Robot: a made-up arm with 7 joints. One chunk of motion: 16 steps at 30 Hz.
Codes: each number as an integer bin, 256 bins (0 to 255) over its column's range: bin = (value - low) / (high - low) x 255, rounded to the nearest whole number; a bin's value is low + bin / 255 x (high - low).
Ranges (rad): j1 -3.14..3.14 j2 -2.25..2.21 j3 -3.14..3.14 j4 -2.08..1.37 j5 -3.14..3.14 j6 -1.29..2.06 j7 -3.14..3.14
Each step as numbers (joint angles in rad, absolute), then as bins.
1 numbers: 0.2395 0.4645 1.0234 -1.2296 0.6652 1.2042 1.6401
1 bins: 137 155 169 63 155 190 194
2 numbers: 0.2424 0.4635 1.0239 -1.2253 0.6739 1.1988 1.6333
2 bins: 137 155 169 63 155 189 194
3 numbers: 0.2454 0.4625 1.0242 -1.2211 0.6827 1.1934 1.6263
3 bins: 137 155 169 63 155 189 194
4 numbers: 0.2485 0.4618 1.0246 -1.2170 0.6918 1.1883 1.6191
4 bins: 138 155 169 64 156 189 193
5 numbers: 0.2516 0.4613 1.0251 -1.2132 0.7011 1.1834 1.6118
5 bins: 138 155 169 64 156 188 193
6 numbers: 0.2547 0.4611 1.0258 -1.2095 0.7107 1.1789 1.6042
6 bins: 138 155 169 64 156 188 193
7 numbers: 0.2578 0.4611 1.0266 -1.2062 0.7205 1.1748 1.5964
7 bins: 138 155 169 65 157 188 192
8 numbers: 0.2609 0.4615 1.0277 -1.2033 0.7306 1.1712 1.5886
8 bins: 138 155 169 65 157 187 192
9 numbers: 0.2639 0.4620 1.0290 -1.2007 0.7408 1.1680 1.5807
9 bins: 138 155 169 65 158 187 192
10 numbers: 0.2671 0.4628 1.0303 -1.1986 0.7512 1.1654 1.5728
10 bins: 138 155 169 65 158 187 191
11 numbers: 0.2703 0.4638 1.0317 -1.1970 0.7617 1.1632 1.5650
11 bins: 138 155 169 65 158 187 191
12 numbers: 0.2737 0.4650 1.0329 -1.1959 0.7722 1.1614 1.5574
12 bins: 139 155 169 65 159 187 191
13 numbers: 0.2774 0.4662 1.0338 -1.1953 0.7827 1.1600 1.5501
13 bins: 139 155 169 65 159 186 190
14 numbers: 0.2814 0.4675 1.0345 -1.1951 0.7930 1.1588 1.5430
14 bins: 139 155 170 65 160 186 190
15 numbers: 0.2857 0.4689 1.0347 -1.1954 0.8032 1.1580 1.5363
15 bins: 139 155 170 65 160 186 190
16 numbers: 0.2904 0.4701 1.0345 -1.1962 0.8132 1.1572 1.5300
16 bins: 139 156 170 65 161 186 190
